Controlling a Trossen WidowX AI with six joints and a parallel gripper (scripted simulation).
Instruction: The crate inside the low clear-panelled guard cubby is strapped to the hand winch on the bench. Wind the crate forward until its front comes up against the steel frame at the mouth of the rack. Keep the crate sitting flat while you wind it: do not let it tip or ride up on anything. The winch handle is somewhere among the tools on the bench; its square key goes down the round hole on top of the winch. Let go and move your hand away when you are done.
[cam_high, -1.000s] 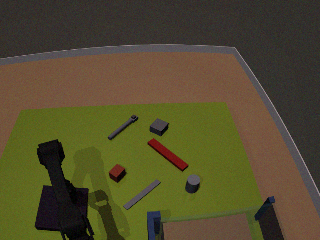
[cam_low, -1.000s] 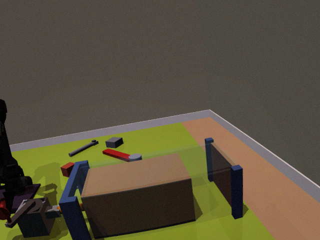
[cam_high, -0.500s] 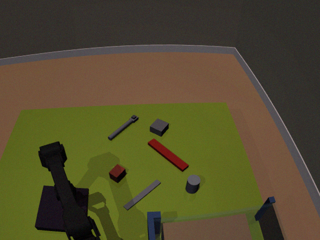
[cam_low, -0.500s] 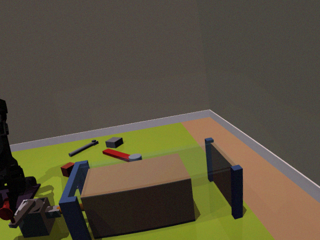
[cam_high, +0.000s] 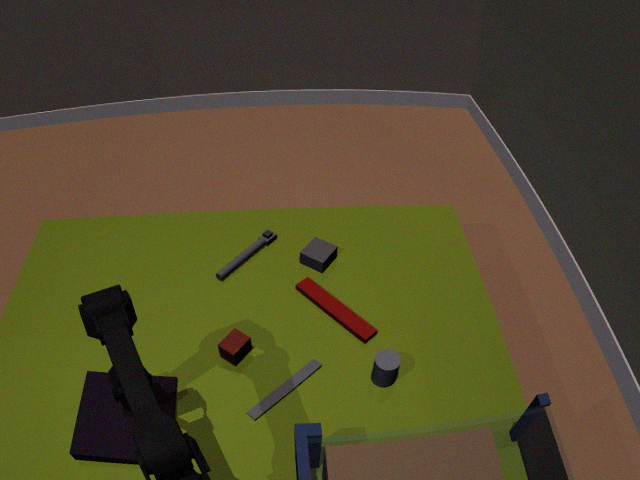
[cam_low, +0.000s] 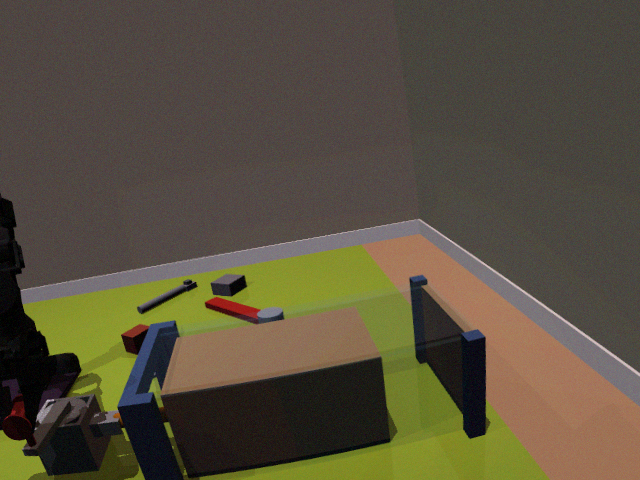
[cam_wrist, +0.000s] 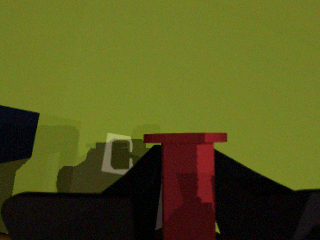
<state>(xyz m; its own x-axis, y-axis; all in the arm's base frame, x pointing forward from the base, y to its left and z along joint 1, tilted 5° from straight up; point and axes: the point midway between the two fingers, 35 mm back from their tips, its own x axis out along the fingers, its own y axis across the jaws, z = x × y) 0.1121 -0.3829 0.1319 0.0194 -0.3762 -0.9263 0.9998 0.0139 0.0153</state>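
Now: gripper tip 10 mm short of the winch handle, 60 mm to the right of it and 30 mm above it. Round my gripper tip: red crank grip: 20 mm to the left; blue steel frame: 180 mm ahead, 90 mm to the left, 20 mm below; grey winch: 10 mm ahead, 110 mm to the left, 100 mm below.
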